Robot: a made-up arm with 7 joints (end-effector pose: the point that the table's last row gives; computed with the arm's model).
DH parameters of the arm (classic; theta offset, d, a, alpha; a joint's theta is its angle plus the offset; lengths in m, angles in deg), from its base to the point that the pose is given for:
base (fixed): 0 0.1 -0.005 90
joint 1: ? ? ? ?
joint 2: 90 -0.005 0.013 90
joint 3: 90 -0.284 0.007 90
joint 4: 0 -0.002 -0.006 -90
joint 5: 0 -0.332 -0.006 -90
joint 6: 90 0.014 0.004 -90
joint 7: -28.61 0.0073 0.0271 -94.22
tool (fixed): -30.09 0.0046 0 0
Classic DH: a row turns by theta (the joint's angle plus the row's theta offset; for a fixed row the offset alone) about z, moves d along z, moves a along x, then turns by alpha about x.
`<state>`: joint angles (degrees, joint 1 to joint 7).
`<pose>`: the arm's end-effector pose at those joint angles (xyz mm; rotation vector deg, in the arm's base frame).
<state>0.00 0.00 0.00 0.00 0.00 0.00 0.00</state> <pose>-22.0 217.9 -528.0 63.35 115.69 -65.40</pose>
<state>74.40 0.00 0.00 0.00 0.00 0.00 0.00</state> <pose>595.3 217.9 -85.2 75.42 55.29 -11.56</pose>
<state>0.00 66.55 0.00 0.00 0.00 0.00 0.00</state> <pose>-22.0 803.4 -128.1 89.45 154.62 10.26</pose>
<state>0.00 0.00 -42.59 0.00 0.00 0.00 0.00</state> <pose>-1.9 219.5 -528.0 110.99 93.14 -84.21</pose>
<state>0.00 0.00 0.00 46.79 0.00 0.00 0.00</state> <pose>247.9 217.9 -427.7 74.07 78.37 -30.71</pose>
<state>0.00 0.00 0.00 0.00 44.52 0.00 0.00</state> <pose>-34.3 202.3 -528.0 13.83 122.51 -41.24</pose>
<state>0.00 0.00 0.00 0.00 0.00 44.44 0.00</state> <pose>-41.0 217.9 -514.5 -39.18 -142.67 97.63</pose>
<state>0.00 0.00 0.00 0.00 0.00 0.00 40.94</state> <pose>-22.0 198.7 -527.5 41.58 80.45 -95.70</pose>
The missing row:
joint 1: 90 -0.206 0.018 90
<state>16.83 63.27 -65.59 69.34 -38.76 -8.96 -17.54</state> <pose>282.6 426.3 -277.6 -173.27 -1.43 7.29</pose>
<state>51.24 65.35 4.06 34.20 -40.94 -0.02 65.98</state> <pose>283.2 743.5 104.8 121.67 94.44 -26.32</pose>
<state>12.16 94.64 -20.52 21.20 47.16 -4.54 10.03</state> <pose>91.8 840.3 144.2 89.89 108.57 44.25</pose>
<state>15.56 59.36 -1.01 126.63 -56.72 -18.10 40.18</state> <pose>287.2 261.7 152.3 -147.12 11.98 -41.43</pose>
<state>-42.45 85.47 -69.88 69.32 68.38 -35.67 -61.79</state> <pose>-136.8 629.6 -210.5 114.90 124.29 15.31</pose>
